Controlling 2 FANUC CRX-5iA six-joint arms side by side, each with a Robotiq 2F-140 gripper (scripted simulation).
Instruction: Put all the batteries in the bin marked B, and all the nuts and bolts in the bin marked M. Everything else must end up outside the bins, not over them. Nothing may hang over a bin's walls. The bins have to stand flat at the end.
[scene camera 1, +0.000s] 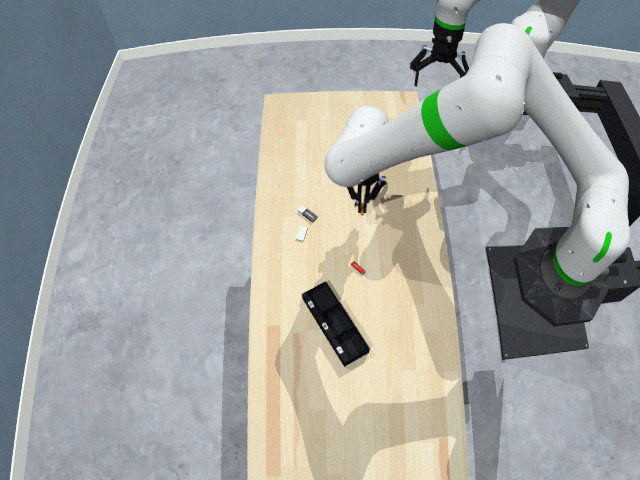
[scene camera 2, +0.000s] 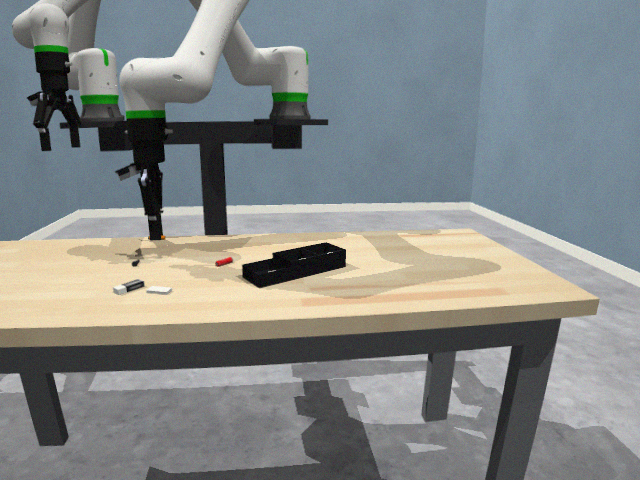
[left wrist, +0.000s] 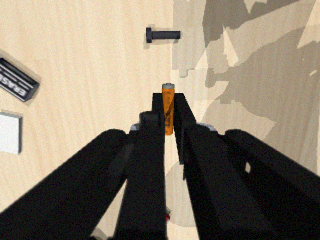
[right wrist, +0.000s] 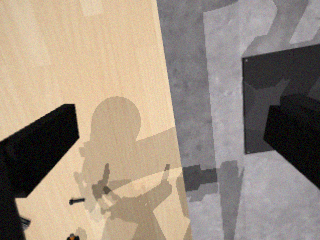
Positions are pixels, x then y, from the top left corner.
My left gripper (scene camera 2: 156, 238) is 115 cm from the lens. My right gripper (scene camera 2: 62, 149) is 148 cm from the lens. A black three-part bin block (scene camera 2: 287, 265): 99 cm from the lens.
